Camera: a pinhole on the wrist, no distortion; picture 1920 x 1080 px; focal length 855.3 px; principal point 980.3 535.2 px. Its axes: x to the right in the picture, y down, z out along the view. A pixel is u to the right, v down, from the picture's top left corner.
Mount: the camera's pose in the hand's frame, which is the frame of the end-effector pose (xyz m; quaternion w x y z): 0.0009 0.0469 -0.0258 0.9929 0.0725 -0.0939 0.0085
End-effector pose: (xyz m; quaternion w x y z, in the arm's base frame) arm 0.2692 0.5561 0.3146 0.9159 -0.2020 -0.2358 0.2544
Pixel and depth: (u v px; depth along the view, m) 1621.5 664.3 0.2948
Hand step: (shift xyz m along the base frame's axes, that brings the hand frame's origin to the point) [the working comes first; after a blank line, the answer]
In the camera's frame: 0.2210 0.0445 0.2948

-0.0600 0.2065 0.2785
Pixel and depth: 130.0 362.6 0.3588
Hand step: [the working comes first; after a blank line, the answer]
In the camera's frame: -0.3567 -0.0724 0.3588

-0.4165 -0.2324 0.1004
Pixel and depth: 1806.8 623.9 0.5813
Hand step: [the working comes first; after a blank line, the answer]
In the camera's frame: 0.5617 0.0603 0.5813

-0.0216 0.4308 0.6614
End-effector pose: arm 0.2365 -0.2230 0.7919 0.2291 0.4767 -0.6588 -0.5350
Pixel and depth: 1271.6 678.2 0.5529
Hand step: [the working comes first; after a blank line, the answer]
In the camera's frame: 0.1883 0.0924 0.5529

-0.5126 0.2005 -0.1434
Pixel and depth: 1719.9 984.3 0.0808
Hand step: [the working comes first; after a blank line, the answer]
In the camera's frame: 0.0699 0.0424 0.0808

-0.1114 -0.0136 0.0371
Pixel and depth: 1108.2 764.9 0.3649
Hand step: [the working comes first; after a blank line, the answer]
In the camera's frame: 0.0546 0.0980 0.3649

-0.3144 0.1833 -0.0266
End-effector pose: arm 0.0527 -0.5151 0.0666 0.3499 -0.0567 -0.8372 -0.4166
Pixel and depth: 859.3 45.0 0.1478
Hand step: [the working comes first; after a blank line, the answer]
In the camera's frame: -0.0209 -0.0847 0.1478

-0.0442 0.0460 -0.1082
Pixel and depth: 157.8 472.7 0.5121
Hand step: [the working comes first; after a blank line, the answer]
In the camera's frame: -0.4925 -0.0374 0.5121

0.2046 0.3463 -0.5612
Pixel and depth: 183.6 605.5 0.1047
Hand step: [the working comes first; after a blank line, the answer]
In the camera's frame: -0.0975 0.0086 0.1047

0.0695 0.0917 -0.0703
